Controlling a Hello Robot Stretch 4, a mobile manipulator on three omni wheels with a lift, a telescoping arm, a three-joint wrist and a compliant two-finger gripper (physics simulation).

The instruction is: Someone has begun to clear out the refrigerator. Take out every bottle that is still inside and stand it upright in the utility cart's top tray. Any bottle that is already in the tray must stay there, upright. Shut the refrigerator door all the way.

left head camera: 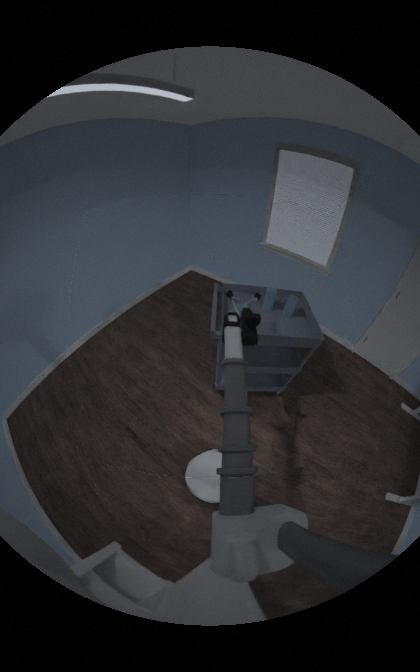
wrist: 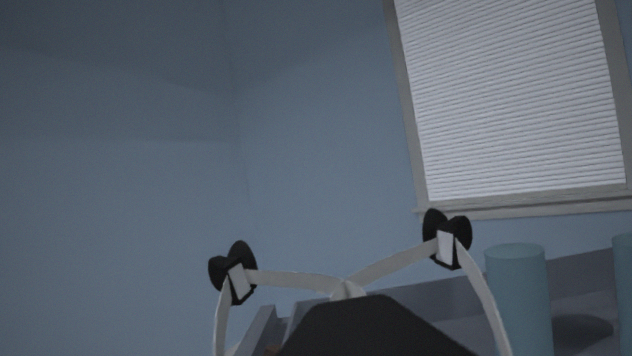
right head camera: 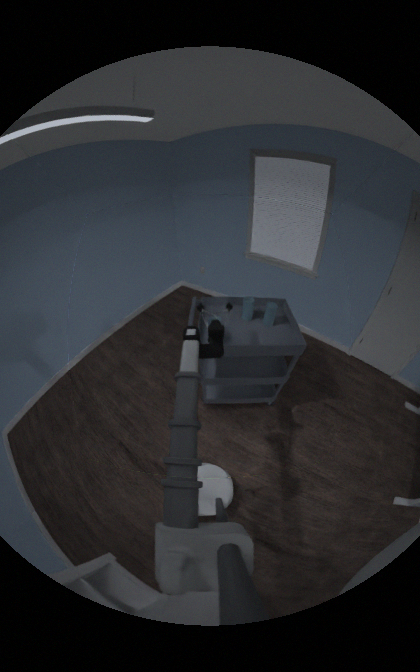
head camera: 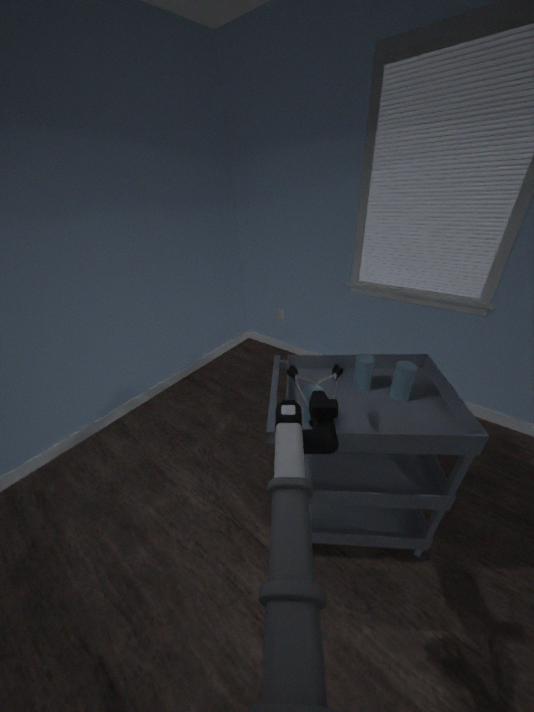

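Observation:
Two teal bottles stand upright in the top tray of the grey utility cart (head camera: 396, 442) (left head camera: 285, 341) (right head camera: 255, 349): a left one (head camera: 363, 372) (left head camera: 270, 299) (right head camera: 248, 309) (wrist: 520, 300) and a right one (head camera: 403, 380) (left head camera: 290, 306) (right head camera: 270, 314) (wrist: 625, 295). A third teal bottle (head camera: 312, 392) shows in part below my gripper at the tray's left side; the gripper and wrist hide most of it, so its tilt is hard to tell. My gripper (head camera: 314, 371) (left head camera: 243, 295) (right head camera: 215, 307) (wrist: 338, 245) is open above the tray's left part, its fingertips apart with no bottle between them. The refrigerator is not recognisable in these views.
The telescoping arm (head camera: 291, 534) (left head camera: 235, 430) (right head camera: 183, 445) reaches out to the cart's left side. The cart's raised tray walls surround the bottles. Blue walls and a window (head camera: 454, 172) (wrist: 515, 100) stand behind the cart. A pale door (left head camera: 390, 330) (right head camera: 387, 325) is at the right.

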